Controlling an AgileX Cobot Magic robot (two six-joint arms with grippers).
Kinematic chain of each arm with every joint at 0, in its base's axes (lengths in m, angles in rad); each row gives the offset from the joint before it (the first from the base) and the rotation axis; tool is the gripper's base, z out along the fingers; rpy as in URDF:
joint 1: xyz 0 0 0.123 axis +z
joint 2: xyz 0 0 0 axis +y
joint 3: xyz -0.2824 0 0.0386 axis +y
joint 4: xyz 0.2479 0 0.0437 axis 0.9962 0 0.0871
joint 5: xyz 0 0 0 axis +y
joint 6: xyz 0.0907 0 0.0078 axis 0.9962 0 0.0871
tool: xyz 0 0 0 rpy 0 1.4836 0
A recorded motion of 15 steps. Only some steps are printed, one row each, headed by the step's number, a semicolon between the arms.
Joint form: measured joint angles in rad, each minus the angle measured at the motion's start. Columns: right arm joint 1, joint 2, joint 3, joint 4, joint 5, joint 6; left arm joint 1, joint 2, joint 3, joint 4, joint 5, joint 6.
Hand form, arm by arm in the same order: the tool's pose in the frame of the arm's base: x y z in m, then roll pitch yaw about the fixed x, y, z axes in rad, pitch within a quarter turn. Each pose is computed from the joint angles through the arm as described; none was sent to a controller.
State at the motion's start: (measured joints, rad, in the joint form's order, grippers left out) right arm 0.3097 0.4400 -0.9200 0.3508 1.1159 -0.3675; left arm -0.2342 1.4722 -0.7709 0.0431 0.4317 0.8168
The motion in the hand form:
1: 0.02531 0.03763 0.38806 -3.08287 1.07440 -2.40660; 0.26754 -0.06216 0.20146 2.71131 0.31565 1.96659
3: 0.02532 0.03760 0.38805 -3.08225 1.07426 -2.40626; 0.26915 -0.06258 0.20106 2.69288 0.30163 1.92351
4: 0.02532 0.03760 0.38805 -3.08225 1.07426 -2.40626; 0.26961 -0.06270 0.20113 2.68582 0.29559 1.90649
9: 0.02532 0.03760 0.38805 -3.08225 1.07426 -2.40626; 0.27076 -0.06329 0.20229 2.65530 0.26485 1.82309
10: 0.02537 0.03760 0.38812 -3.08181 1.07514 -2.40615; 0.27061 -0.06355 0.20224 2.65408 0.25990 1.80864
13: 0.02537 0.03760 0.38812 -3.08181 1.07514 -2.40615; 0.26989 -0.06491 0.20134 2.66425 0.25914 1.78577
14: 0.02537 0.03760 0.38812 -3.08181 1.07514 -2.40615; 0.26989 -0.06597 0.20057 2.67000 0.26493 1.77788
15: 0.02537 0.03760 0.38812 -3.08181 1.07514 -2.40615; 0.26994 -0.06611 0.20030 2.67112 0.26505 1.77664
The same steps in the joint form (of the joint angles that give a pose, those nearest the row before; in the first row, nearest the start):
1: -0.0001 0.0000 0.0000 0.0001 0.0000 -0.0001; 0.0000 0.0048 0.0000 0.0000 -0.0069 0.0200
3: 0.0000 0.0000 0.0000 -0.0004 0.0000 0.0000; 0.0000 0.0100 -0.0022 0.0000 -0.0171 0.0631
4: 0.0000 0.0000 0.0000 -0.0004 0.0000 0.0000; 0.0000 0.0110 -0.0030 0.0000 -0.0200 0.0804
9: 0.0000 0.0000 0.0000 -0.0004 0.0000 0.0000; 0.0000 0.0110 -0.0060 -0.0076 -0.0283 0.1727
10: 0.0000 0.0000 0.0000 -0.0004 -0.0009 0.0000; 0.0000 0.0110 -0.0060 -0.0157 -0.0273 0.1948
13: 0.0000 0.0000 0.0000 -0.0004 -0.0009 0.0000; 0.0000 0.0131 -0.0060 -0.0570 -0.0204 0.2526
14: 0.0000 0.0000 0.0000 -0.0004 -0.0009 0.0000; 0.0000 0.0159 -0.0060 -0.0854 -0.0204 0.2829
15: 0.0000 0.0000 0.0000 -0.0004 -0.0009 0.0000; 0.0000 0.0169 -0.0060 -0.0885 -0.0204 0.2867

